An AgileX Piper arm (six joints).
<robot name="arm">
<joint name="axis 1" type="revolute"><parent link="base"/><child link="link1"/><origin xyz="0.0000 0.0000 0.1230" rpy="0.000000 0.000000 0.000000"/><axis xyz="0 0 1"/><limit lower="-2.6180" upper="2.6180"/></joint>
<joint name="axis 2" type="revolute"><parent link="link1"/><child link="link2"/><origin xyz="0.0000 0.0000 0.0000" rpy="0.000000 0.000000 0.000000"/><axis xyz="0 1 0"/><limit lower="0.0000" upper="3.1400"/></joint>
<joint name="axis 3" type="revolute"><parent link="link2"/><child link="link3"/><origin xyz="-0.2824 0.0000 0.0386" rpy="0.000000 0.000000 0.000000"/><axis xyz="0 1 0"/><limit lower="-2.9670" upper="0.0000"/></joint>
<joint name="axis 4" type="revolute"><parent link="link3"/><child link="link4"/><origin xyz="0.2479 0.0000 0.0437" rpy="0.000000 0.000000 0.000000"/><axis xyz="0.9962 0 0.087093"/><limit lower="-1.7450" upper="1.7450"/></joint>
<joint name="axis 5" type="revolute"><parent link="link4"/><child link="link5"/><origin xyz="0.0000 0.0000 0.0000" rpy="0.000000 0.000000 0.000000"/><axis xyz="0 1 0"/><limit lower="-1.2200" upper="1.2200"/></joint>
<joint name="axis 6" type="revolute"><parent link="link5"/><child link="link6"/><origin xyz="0.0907 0.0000 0.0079" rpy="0.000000 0.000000 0.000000"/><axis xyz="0.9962 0 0.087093"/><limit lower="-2.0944" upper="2.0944"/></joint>
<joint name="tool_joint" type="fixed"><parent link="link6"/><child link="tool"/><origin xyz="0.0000 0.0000 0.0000" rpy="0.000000 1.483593 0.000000"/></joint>
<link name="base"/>
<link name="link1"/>
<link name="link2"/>
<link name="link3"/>
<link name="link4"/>
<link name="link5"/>
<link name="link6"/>
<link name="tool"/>
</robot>
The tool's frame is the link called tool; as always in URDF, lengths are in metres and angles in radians.
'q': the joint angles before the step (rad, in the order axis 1, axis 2, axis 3, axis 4, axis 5, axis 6). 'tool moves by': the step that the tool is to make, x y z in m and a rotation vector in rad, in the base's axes. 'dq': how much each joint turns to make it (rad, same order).
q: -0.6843, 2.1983, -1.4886, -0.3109, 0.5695, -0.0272
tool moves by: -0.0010, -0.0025, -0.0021, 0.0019, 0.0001, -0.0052
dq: -0.0060, 0.0068, -0.0037, 0.0020, -0.0022, -0.0016
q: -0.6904, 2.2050, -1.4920, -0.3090, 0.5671, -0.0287
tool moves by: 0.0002, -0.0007, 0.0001, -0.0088, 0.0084, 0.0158
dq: 0.0001, 0.0014, -0.0025, -0.0097, 0.0001, -0.0111
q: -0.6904, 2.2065, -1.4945, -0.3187, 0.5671, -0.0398
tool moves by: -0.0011, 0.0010, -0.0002, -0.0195, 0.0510, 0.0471
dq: 0.0057, 0.0000, 0.0002, -0.0407, 0.0233, -0.0263
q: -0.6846, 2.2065, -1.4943, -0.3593, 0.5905, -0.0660
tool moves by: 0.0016, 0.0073, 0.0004, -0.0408, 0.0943, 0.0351
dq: 0.0315, 0.0000, 0.0000, -0.1119, 0.0647, 0.0448
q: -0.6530, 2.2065, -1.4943, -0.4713, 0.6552, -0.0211
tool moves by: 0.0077, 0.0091, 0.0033, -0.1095, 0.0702, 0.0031
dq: 0.0536, 0.0025, -0.0003, -0.2031, 0.0556, 0.1639
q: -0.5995, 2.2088, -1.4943, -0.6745, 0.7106, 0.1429
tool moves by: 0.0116, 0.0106, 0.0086, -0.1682, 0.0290, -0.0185
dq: 0.0659, 0.0007, 0.0000, -0.2519, 0.0693, 0.2356
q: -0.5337, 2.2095, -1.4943, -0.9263, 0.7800, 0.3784
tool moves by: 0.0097, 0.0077, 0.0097, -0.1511, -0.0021, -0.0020
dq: 0.0481, -0.0001, 0.0003, -0.1964, 0.0611, 0.1734
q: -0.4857, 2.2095, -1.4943, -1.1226, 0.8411, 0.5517
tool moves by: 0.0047, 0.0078, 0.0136, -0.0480, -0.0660, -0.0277
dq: 0.0259, -0.0257, 0.0021, -0.0432, 0.0229, 0.0970
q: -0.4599, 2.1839, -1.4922, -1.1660, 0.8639, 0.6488
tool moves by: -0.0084, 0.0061, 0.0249, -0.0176, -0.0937, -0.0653
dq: 0.0062, -0.0753, 0.0325, 0.0079, 0.0224, 0.0823
